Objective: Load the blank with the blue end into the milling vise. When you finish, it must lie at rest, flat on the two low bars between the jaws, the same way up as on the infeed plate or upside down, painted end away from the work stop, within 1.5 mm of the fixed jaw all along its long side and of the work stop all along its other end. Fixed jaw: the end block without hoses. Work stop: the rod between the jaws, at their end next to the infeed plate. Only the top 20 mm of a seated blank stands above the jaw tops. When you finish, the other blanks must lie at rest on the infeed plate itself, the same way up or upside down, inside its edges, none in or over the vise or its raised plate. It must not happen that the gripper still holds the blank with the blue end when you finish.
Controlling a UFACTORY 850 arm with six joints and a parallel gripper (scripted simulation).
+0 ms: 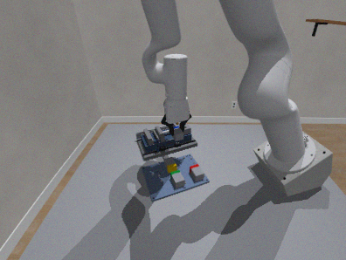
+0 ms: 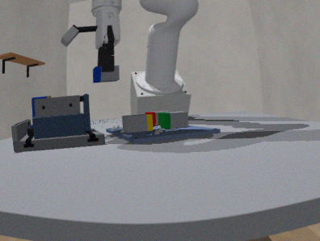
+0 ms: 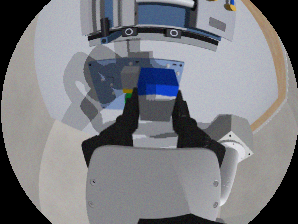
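Right now the milling vise is 130 mm below my hand, 110 mm to the right of it and 70 mm ahead of it. Round my hand: yellow-ended blank 150 mm below, 80 mm to the left, 30 mm ahead; red-ended blank 150 mm below, 120 mm to the left, 90 mm behind; plate 170 mm below, 120 mm to the left, 10 mm ahead.
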